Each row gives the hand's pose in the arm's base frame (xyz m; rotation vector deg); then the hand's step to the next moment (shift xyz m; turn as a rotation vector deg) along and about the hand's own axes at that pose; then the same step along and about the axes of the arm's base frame.
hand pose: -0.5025 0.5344 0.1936 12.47 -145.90 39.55
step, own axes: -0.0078 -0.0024 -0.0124 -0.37 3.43 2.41
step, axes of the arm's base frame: 0.0126 0.0045 0.0065 -1.62 1.73 -3.48
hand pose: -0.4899 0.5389 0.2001 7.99 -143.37 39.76
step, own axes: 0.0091 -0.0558 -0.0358 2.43 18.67 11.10
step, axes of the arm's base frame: 0.0221 -0.0297 0.0558 -11.63 10.60 -15.16
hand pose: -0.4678 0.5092 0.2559 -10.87 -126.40 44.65
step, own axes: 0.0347 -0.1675 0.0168 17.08 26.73 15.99
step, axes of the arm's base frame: -0.0179 -0.1295 0.1116 -26.11 20.11 -13.26
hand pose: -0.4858 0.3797 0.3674 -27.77 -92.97 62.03
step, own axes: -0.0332 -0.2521 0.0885 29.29 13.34 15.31
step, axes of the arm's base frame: -0.0167 -0.1879 0.1921 -26.85 22.98 4.62
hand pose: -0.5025 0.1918 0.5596 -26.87 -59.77 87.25
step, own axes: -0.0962 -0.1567 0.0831 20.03 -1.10 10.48
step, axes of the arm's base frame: 0.0494 -0.1300 0.1462 -12.48 14.99 11.49
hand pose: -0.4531 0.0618 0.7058 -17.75 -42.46 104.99
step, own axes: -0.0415 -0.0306 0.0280 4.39 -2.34 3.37
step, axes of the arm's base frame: 0.0238 -0.0406 0.0350 -1.73 3.39 4.65
